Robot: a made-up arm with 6 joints. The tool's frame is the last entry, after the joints.
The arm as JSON. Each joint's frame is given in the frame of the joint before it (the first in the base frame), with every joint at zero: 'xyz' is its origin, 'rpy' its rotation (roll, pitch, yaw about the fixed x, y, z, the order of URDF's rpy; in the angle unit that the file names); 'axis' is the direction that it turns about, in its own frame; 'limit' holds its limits. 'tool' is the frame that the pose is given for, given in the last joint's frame.
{
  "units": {
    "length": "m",
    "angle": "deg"
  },
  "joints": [
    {
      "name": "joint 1",
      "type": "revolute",
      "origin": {
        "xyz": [
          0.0,
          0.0,
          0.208
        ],
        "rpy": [
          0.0,
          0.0,
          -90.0
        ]
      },
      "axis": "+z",
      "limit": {
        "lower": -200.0,
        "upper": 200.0
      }
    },
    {
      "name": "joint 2",
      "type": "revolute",
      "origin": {
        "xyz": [
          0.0,
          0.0,
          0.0
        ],
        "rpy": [
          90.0,
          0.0,
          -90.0
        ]
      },
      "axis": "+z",
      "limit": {
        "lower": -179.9,
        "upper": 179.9
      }
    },
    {
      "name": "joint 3",
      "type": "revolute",
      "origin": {
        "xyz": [
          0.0,
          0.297,
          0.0
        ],
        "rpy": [
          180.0,
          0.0,
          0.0
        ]
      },
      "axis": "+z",
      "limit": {
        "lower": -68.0,
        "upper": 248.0
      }
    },
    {
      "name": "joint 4",
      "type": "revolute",
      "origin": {
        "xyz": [
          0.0,
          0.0,
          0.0
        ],
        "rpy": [
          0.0,
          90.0,
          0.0
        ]
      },
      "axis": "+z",
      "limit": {
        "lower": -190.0,
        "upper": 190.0
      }
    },
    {
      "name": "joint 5",
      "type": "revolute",
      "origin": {
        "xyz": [
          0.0,
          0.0,
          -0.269
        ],
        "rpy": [
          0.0,
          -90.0,
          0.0
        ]
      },
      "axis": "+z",
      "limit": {
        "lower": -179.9,
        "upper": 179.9
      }
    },
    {
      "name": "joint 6",
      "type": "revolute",
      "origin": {
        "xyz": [
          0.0,
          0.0,
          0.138
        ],
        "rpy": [
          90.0,
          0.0,
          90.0
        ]
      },
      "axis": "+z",
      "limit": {
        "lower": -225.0,
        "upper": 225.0
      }
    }
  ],
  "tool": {
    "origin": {
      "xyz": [
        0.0,
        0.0,
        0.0
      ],
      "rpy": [
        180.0,
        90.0,
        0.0
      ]
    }
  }
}
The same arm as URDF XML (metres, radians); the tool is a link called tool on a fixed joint. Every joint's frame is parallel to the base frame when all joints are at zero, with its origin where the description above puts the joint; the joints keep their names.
<robot name="arm">
<joint name="joint 1" type="revolute"><parent link="base_link"/><child link="link1"/><origin xyz="0.0000 0.0000 0.2080" rpy="0.0000 0.0000 0.0000"/><axis xyz="0 0 1"/><limit lower="-3.4907" upper="3.4907"/></joint>
<joint name="joint 2" type="revolute"><parent link="link1"/><child link="link2"/><origin xyz="0.0000 0.0000 0.0000" rpy="0.0000 0.0000 0.0000"/><axis xyz="0 1 0"/><limit lower="-3.1398" upper="3.1398"/></joint>
<joint name="joint 3" type="revolute"><parent link="link2"/><child link="link3"/><origin xyz="0.0000 0.0000 0.2970" rpy="0.0000 0.0000 0.0000"/><axis xyz="0 -1 0"/><limit lower="-1.1868" upper="4.3284"/></joint>
<joint name="joint 4" type="revolute"><parent link="link3"/><child link="link4"/><origin xyz="0.0000 0.0000 0.0000" rpy="0.0000 0.0000 0.0000"/><axis xyz="-1 0 0"/><limit lower="-3.3161" upper="3.3161"/></joint>
<joint name="joint 5" type="revolute"><parent link="link4"/><child link="link5"/><origin xyz="0.2690 0.0000 0.0000" rpy="0.0000 0.0000 0.0000"/><axis xyz="0 -1 0"/><limit lower="-3.1398" upper="3.1398"/></joint>
<joint name="joint 6" type="revolute"><parent link="link5"/><child link="link6"/><origin xyz="0.0000 -0.1380 0.0000" rpy="0.0000 0.0000 0.0000"/><axis xyz="-1 0 0"/><limit lower="-3.9270" upper="3.9270"/></joint>
<joint name="tool_fixed" type="fixed"><parent link="link6"/><child link="tool"/><origin xyz="0.0000 0.0000 0.0000" rpy="0.0000 0.0000 0.0000"/></joint>
<link name="base_link"/>
<link name="link1"/>
<link name="link2"/>
<link name="link3"/>
<link name="link4"/>
<link name="link5"/>
<link name="link6"/>
<link name="tool"/>
</robot>

